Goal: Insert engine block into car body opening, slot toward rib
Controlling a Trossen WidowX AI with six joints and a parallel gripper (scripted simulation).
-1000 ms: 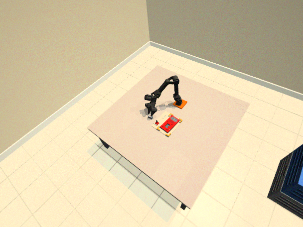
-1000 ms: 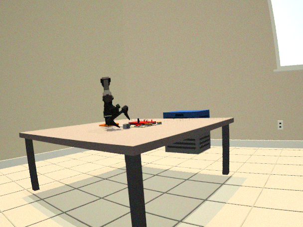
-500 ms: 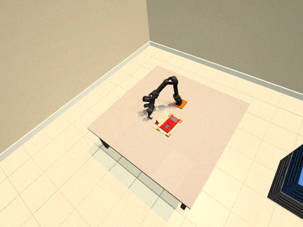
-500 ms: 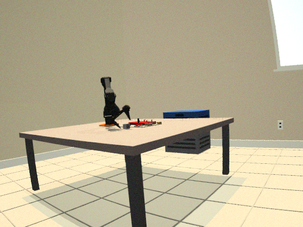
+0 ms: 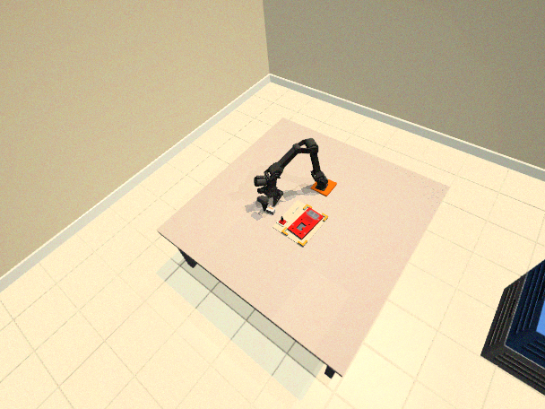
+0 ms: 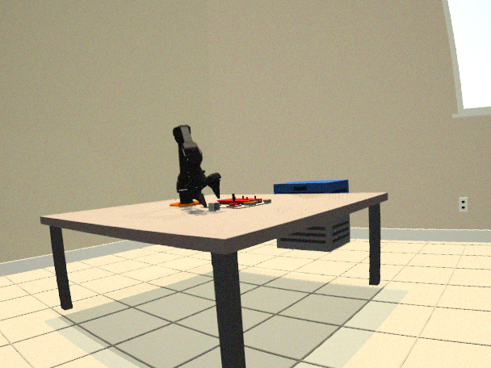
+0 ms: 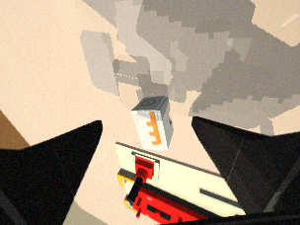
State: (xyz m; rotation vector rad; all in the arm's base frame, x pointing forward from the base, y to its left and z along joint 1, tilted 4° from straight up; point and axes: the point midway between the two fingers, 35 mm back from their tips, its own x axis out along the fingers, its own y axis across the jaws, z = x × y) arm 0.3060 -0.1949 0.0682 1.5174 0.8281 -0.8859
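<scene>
My gripper tip is 1 cm to the right of the engine block and 2 cm above it.
</scene>
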